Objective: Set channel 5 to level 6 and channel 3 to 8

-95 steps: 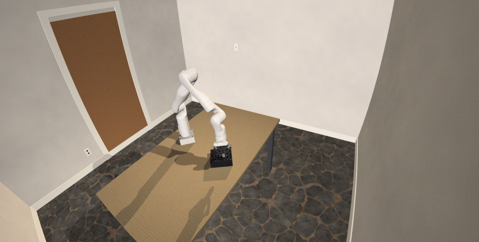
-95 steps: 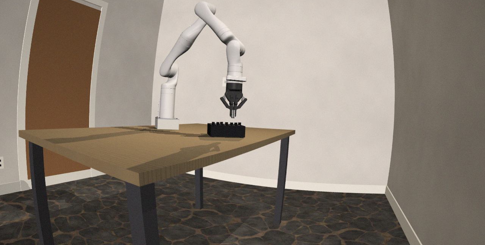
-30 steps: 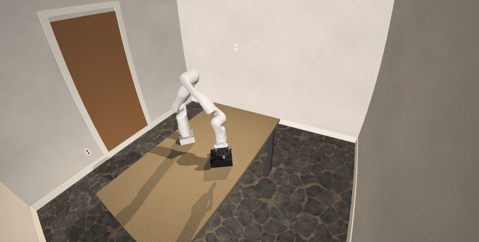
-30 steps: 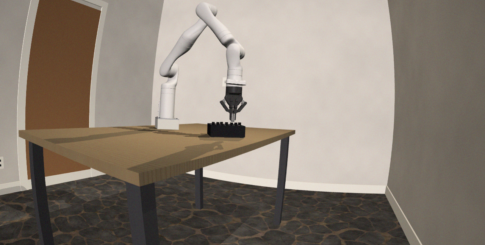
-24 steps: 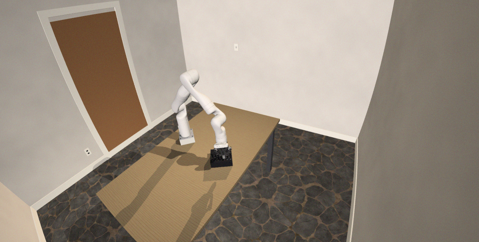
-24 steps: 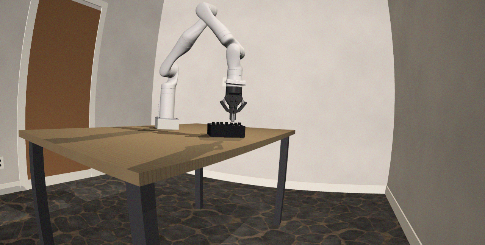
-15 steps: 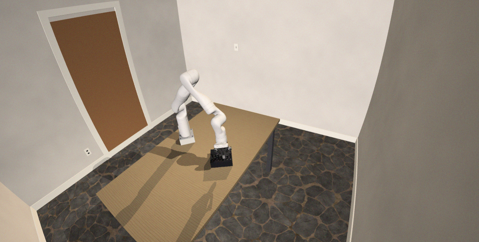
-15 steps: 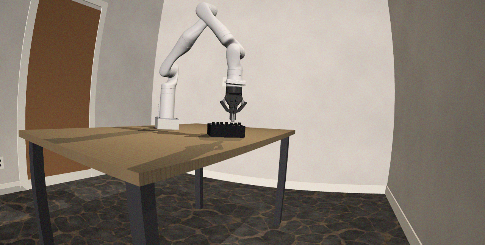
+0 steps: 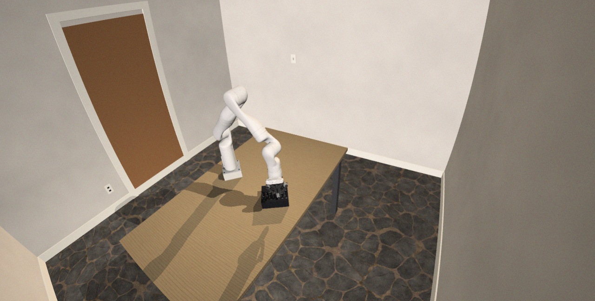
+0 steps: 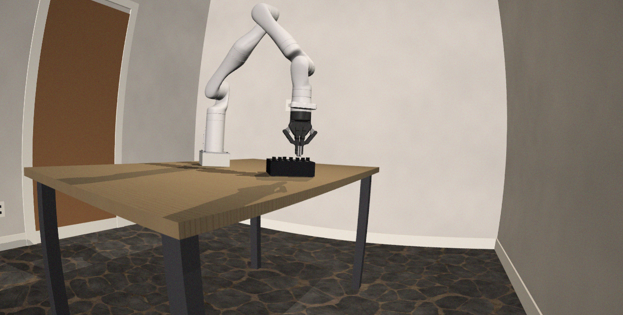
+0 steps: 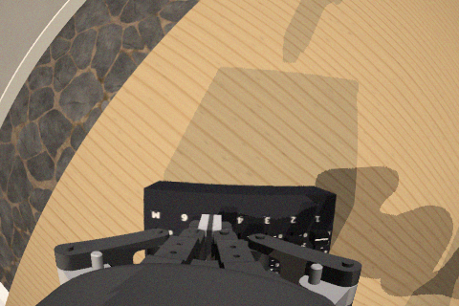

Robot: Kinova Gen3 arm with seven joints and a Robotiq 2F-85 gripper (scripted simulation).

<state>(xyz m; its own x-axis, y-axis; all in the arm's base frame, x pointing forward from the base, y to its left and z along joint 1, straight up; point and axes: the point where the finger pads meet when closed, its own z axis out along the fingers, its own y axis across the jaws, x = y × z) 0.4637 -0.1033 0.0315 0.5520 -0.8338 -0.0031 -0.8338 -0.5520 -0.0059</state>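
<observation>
The channel 5 fader cap lies 3 cm below my hand, 2 cm to the left of it and 1 cm behind it. From my hand the other things lie so: M fader cap (7 cm to the left, 3 cm below, 1 cm ahead); channel 4 fader cap (4 cm behind, 3 cm below, 2 cm to the left); channel 3 fader cap (6 cm behind, 3 cm below, 2 cm to the left).
</observation>
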